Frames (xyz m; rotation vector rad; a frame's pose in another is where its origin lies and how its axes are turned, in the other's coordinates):
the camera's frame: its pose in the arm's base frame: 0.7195 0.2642 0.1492 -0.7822 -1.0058 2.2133
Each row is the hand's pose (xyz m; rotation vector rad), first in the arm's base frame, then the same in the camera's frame.
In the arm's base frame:
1: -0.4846 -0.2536 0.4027 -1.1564 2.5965 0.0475
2: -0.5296 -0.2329 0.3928 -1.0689 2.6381 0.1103
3: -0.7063 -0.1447 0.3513 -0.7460 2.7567 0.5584
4: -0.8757 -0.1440 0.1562 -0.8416 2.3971 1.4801
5: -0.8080 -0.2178 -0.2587 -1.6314 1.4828 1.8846
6: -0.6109 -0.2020 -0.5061 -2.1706 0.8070 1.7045
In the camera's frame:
1: 0.3639 0.3947 1.2223 -1.9439 -1.8414 -0.8479
2: 0.4108 0.4029 1.2392 -2.0248 -1.7607 -0.8517
3: 0.6005 0.4334 1.3010 -2.4181 -1.4032 -0.9856
4: 0.7651 0.6321 1.3139 2.2337 1.0007 1.1239
5: 0.7798 0.9849 1.0741 1.2769 1.1077 1.0599
6: 0.7270 1.1219 0.7935 0.6258 1.3205 0.9663

